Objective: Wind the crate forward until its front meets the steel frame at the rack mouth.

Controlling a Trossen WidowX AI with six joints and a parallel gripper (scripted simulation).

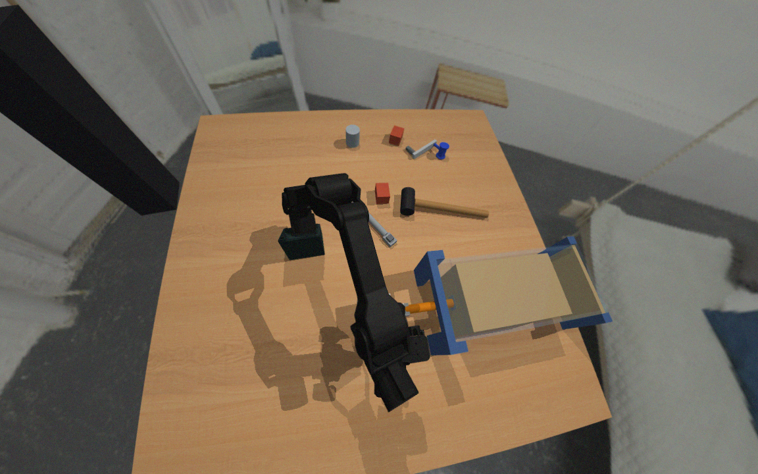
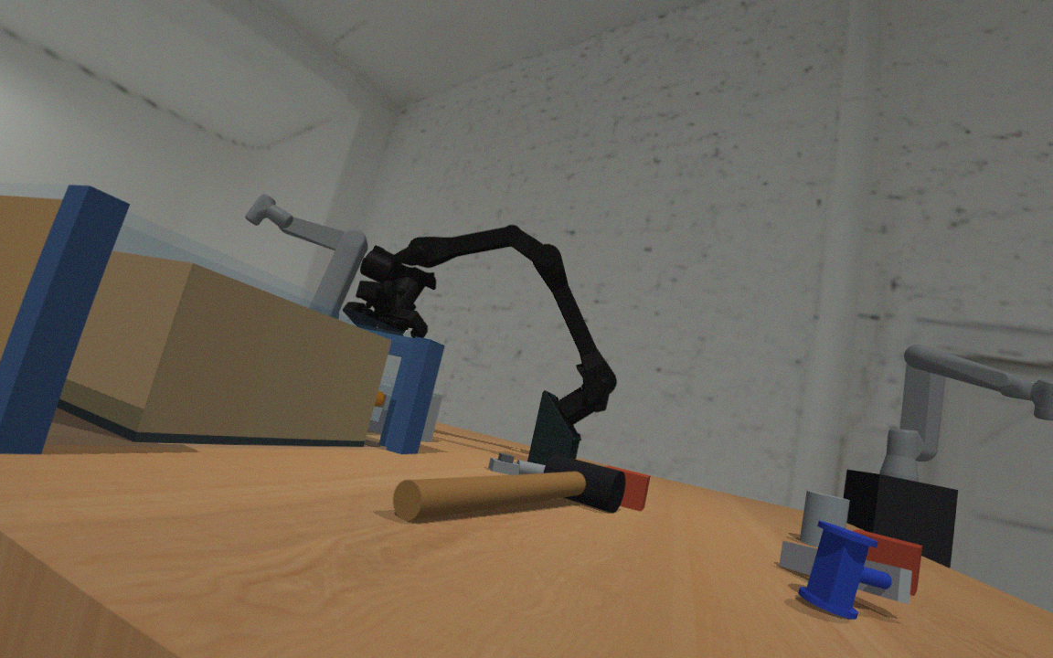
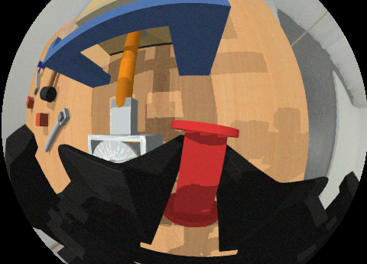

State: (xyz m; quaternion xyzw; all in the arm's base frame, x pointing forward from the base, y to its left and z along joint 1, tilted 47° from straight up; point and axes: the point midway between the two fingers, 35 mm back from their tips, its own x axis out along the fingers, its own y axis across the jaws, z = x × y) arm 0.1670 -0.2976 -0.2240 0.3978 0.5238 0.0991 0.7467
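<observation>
My gripper tip is 20 mm past the red-knobbed winch handle, 40 mm to the right of it and 20 mm above it. Round my gripper tip: winch (50 mm behind, 100 mm to the left, 100 mm below); red knob (20 mm behind); blue steel frame (130 mm ahead, 90 mm to the left, 20 mm below).
</observation>
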